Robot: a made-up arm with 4 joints.
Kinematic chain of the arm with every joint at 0, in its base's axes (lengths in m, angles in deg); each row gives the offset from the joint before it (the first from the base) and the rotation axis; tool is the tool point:
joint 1: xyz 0 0 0.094 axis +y
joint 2: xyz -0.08 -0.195 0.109 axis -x
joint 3: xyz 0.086 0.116 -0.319 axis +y
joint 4: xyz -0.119 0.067 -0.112 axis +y
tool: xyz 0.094 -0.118 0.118
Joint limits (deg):
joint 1: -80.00..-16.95
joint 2: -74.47..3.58
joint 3: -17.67..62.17
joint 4: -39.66..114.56
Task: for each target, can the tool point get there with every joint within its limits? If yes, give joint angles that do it. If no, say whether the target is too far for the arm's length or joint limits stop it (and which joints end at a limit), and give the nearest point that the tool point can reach.
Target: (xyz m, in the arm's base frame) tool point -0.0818 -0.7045 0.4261
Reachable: no: joint limits stop it (at a limit: joint 1, joint 2, joint 3, joint 4) | nearest point 0.0835 -0.1422 0.0624 | short by 0.690 m
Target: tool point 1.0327 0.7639 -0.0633
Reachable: no: too far | nearest point 0.3290 0.1723 0.0439 | short by 0.926 m
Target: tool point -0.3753 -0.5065 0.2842
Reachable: no: joint limits stop it (at a limit: joint 1, joint 2, joint 4) | nearest point -0.0296 -0.1433 -0.0258 | short by 0.590 m
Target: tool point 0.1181 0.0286 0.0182
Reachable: yes | joints -58.25 -30.69 -9.76 7.86
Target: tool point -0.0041 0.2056 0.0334
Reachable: yes | joints -30.23 -59.64 36.64 50.68
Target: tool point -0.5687 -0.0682 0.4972
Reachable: no: joint limits stop it (at a limit: joint 1, joint 2, joint 4) | nearest point -0.1242 0.0571 0.1674 | short by 0.568 m
